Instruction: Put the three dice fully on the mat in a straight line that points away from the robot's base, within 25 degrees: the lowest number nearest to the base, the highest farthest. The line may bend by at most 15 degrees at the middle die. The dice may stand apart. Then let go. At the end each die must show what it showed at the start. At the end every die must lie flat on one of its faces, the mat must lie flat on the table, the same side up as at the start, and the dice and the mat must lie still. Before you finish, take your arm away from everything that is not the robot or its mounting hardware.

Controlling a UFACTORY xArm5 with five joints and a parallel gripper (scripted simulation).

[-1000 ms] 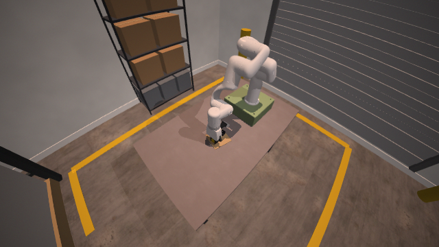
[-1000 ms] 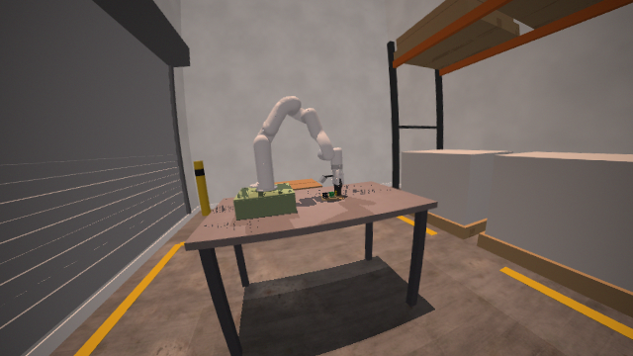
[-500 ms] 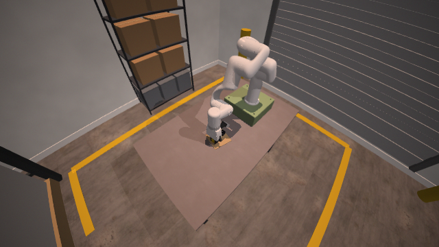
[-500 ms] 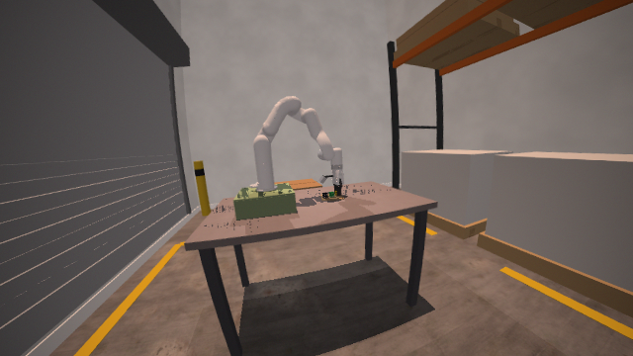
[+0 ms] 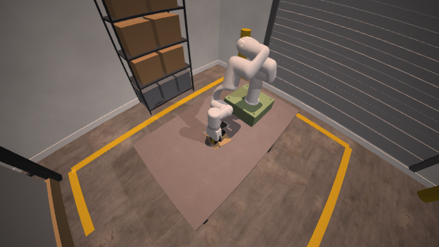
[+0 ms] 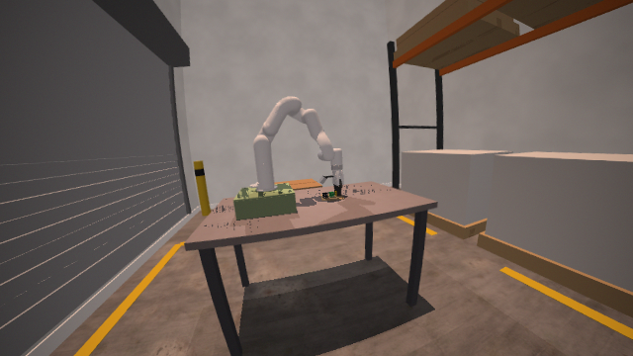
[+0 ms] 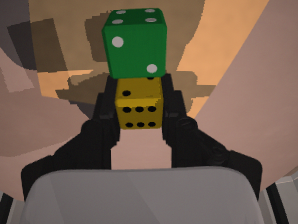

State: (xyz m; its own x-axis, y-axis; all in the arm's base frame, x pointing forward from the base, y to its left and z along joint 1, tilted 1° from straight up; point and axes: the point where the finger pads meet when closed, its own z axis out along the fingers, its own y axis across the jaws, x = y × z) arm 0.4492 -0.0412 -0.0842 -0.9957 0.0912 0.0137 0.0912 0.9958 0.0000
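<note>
The yellow die is 1 cm below my hand. From my hand the other things lie so: green die: 4 cm behind, 1 cm below; then orange mat: 4 cm behind, 2 cm below; then black die: 9 cm behind, 1 cm to the left, 1 cm below.
</note>
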